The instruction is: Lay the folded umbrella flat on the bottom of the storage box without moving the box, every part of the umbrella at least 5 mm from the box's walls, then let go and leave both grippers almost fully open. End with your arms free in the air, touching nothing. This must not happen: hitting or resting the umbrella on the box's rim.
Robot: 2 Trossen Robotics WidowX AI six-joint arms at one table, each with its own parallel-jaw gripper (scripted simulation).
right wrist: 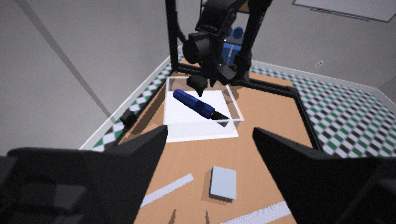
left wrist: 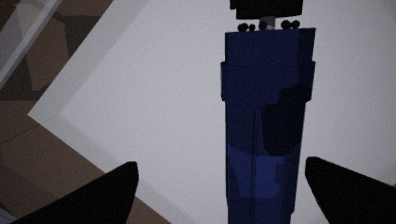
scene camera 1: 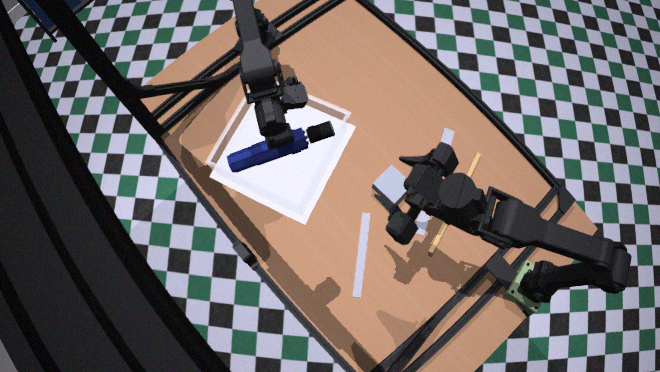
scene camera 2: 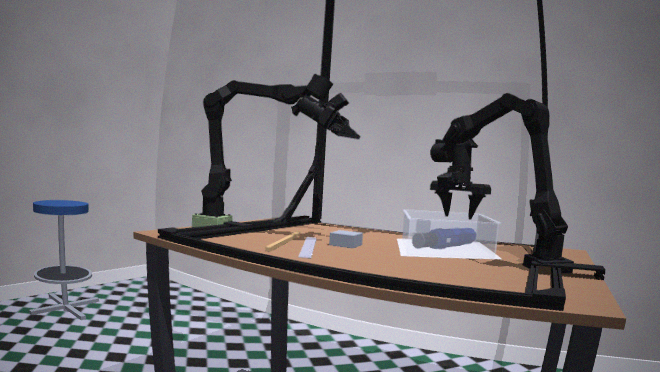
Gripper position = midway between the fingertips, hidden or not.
Note:
In view: my left gripper (scene camera 2: 458,217), my right gripper (scene camera 1: 387,176), a clear storage box (scene camera 1: 293,179), a folded umbrella (scene camera 1: 257,154) and a grey block (scene camera 1: 389,185).
The clear storage box is seen too in the right wrist view (right wrist: 188,123), in the left wrist view (left wrist: 92,92) and in scene camera 2 (scene camera 2: 432,234). The folded umbrella also shows in the left wrist view (left wrist: 267,77). The grey block shows as well in the right wrist view (right wrist: 223,181). The left wrist view misses the grey block: it is out of frame.

